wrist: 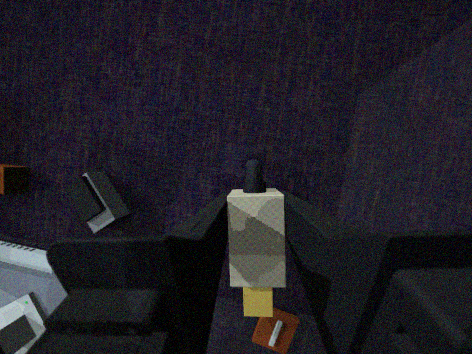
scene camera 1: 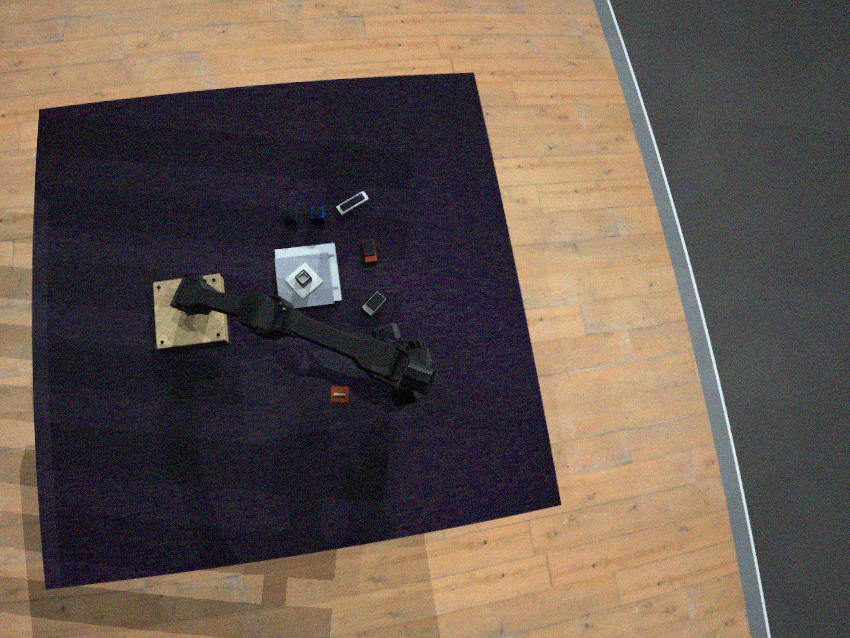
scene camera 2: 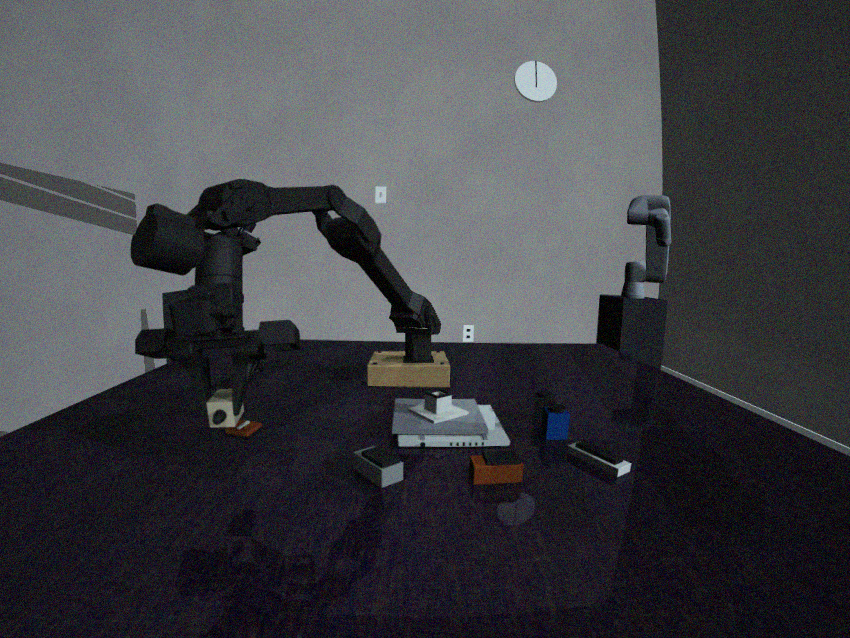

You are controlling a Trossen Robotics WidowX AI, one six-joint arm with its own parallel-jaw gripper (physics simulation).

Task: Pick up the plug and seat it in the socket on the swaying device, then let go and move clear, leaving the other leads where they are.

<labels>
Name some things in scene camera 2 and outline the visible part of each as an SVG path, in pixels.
My gripper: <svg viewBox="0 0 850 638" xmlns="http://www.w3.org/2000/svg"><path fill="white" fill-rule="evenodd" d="M200 277L195 280L195 285L187 289L186 299L169 305L173 330L169 328L141 330L135 339L135 354L156 359L171 358L173 361L180 362L193 384L204 415L208 417L206 403L211 398L210 361L208 358L202 357L203 349L236 347L238 350L231 351L233 363L232 404L233 414L239 415L249 381L257 363L261 359L266 359L264 345L269 345L275 351L301 349L300 333L296 325L290 320L262 321L259 324L259 330L244 331L242 280L225 275Z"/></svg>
A plug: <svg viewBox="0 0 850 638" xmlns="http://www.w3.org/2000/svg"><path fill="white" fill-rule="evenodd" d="M232 388L218 389L206 403L210 428L235 427L244 412L243 404L239 415L233 414Z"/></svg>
A blue lead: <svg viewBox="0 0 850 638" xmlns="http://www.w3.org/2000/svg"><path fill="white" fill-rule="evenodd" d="M543 407L541 433L545 440L567 440L570 414L565 409L566 407L561 404L550 404L548 407Z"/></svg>
</labels>
